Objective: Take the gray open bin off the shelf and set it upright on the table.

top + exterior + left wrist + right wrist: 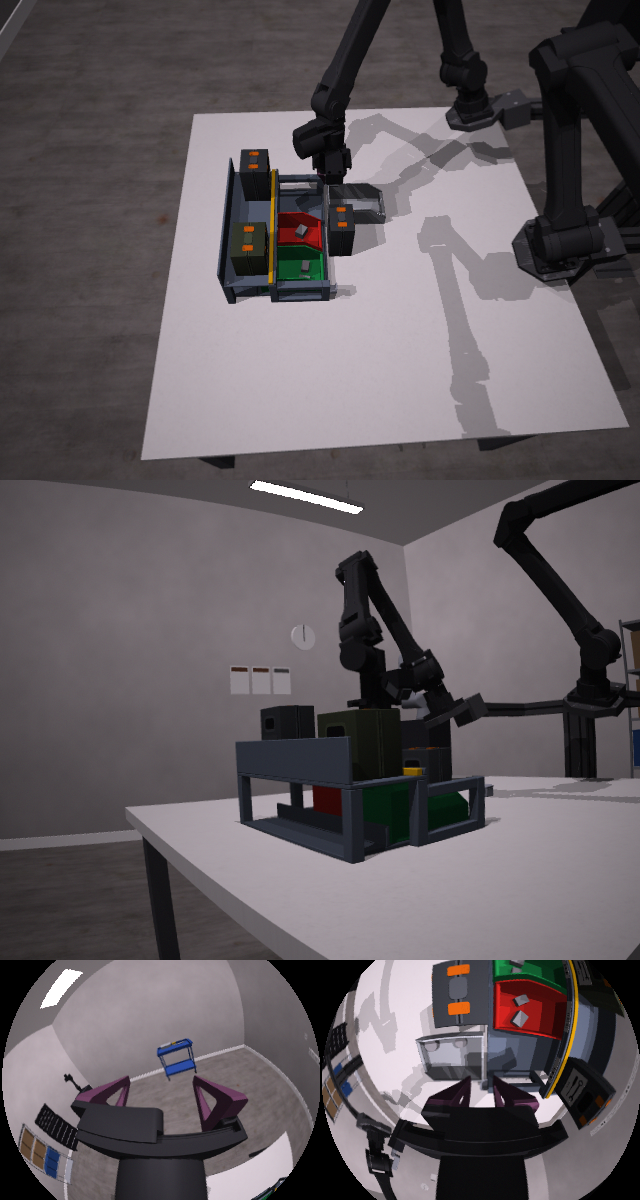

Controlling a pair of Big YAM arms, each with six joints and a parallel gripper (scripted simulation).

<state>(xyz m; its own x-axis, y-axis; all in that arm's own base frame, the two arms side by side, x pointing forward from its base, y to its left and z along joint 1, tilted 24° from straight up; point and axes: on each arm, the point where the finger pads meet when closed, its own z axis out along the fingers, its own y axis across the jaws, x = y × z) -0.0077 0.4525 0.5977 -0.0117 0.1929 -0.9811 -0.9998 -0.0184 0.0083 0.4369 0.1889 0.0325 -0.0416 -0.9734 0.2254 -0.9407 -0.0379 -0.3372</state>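
The gray bin is 80 mm behind my right hand, 10 mm to the left of it and 110 mm below it. From my right hand the other things lie so: green bin (140 mm ahead, 210 mm to the left, 100 mm below); then red bin (130 mm ahead, 90 mm to the left, 100 mm below); then shelf (150 mm ahead, 90 mm to the left, 80 mm below).
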